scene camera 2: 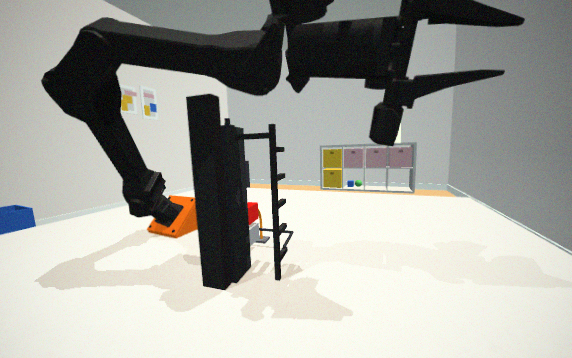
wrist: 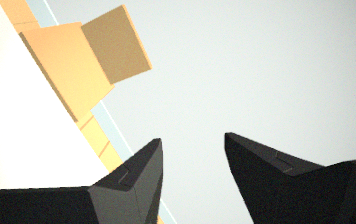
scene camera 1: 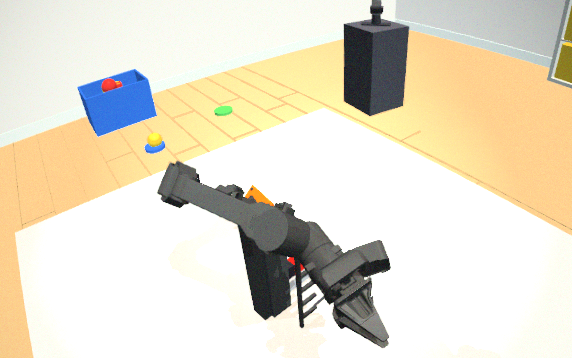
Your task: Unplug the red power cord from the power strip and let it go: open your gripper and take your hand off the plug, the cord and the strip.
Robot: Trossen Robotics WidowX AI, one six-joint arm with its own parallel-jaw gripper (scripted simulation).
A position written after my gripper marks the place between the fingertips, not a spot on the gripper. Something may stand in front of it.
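I can see my gripper (scene camera 2: 512,48), and the same gripper (wrist: 193,143) is visible to me in the wrist view too.
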